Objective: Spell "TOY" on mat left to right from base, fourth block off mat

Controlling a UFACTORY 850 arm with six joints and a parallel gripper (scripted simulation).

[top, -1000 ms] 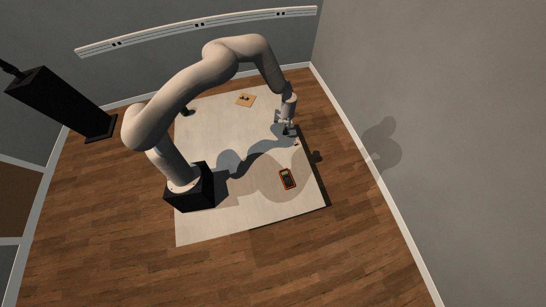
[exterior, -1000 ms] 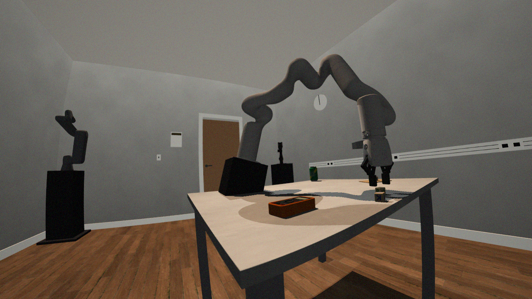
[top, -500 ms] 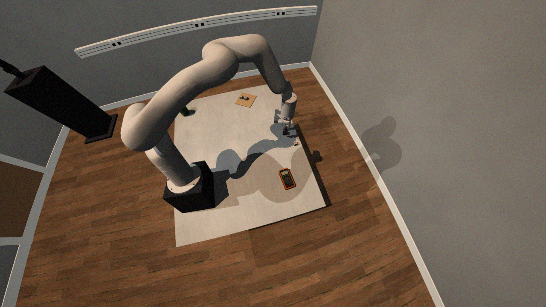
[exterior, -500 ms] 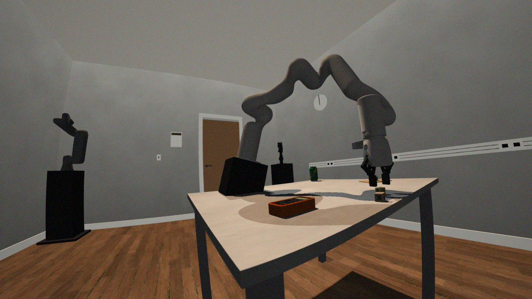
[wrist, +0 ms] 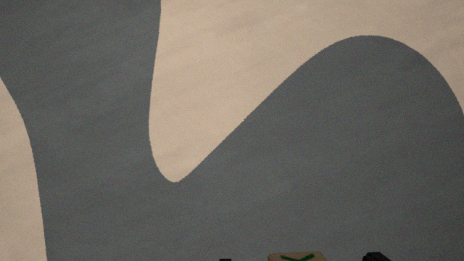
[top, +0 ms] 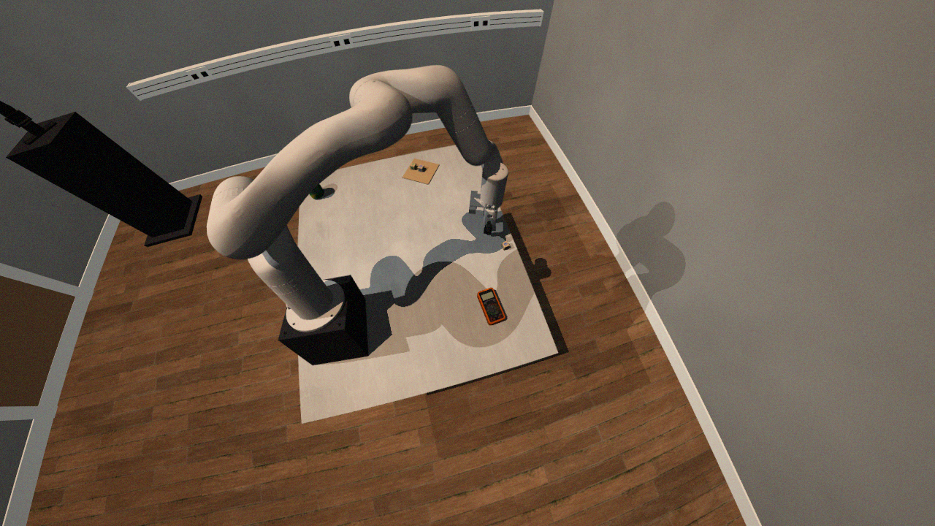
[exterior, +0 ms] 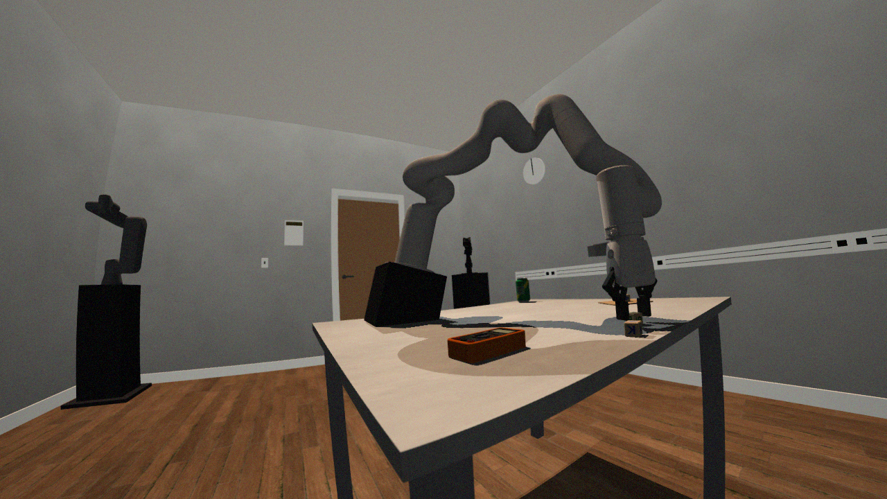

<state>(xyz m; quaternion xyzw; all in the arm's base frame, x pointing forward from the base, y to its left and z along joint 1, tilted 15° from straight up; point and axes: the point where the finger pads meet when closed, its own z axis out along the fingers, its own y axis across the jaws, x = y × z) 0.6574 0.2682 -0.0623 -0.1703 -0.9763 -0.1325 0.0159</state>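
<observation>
Right now the tan square mat is 22 cm behind my hand, 41 cm to the left of it and 3 cm below it. The rest, counted from my hand: orange multimeter (9 cm behind, 34 cm to the right, 2 cm below); block (25 cm behind, 44 cm to the left, 1 cm below); green soda can (74 cm behind, 40 cm to the left, 3 cm above).
</observation>
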